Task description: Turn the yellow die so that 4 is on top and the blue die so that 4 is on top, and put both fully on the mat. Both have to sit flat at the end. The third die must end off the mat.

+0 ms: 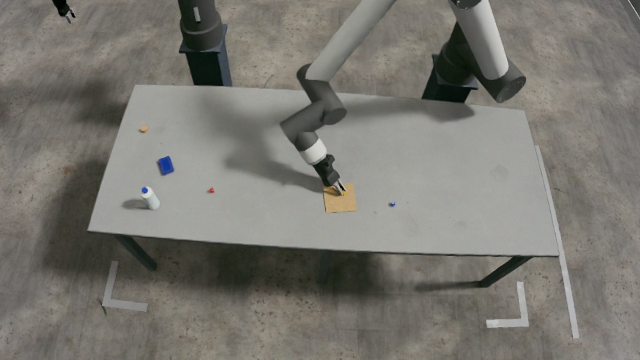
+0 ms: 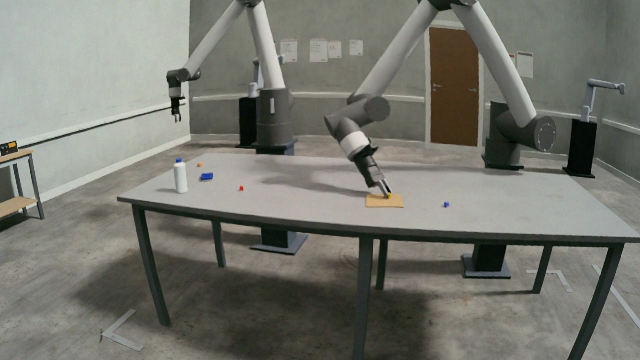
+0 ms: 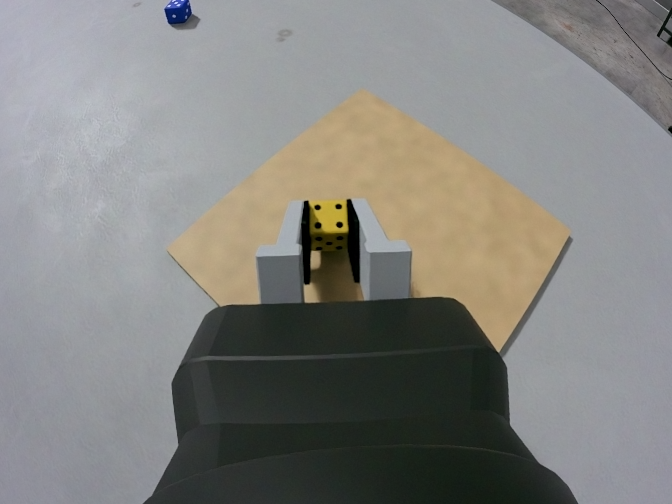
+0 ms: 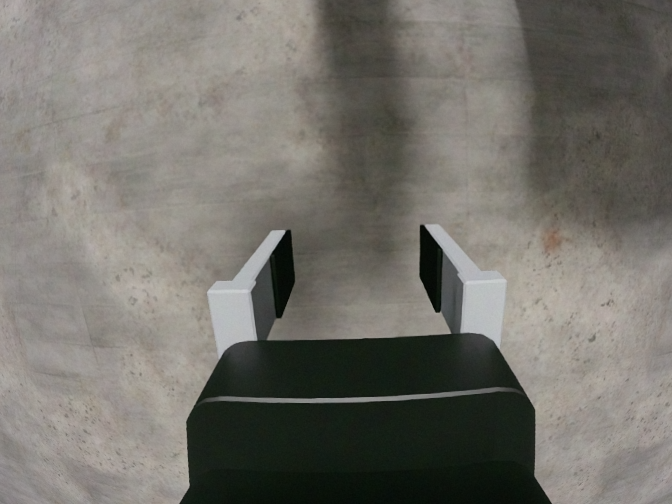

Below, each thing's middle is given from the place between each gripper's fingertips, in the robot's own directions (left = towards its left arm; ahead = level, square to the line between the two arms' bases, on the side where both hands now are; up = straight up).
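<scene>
My left gripper (image 2: 388,194) is 1 cm to the right of the yellow die (image 3: 328,219), 1 cm short of it and 1 cm above it. Tan mat (image 1: 334,202): 3 cm ahead of my left hand and 3 cm below it.
</scene>
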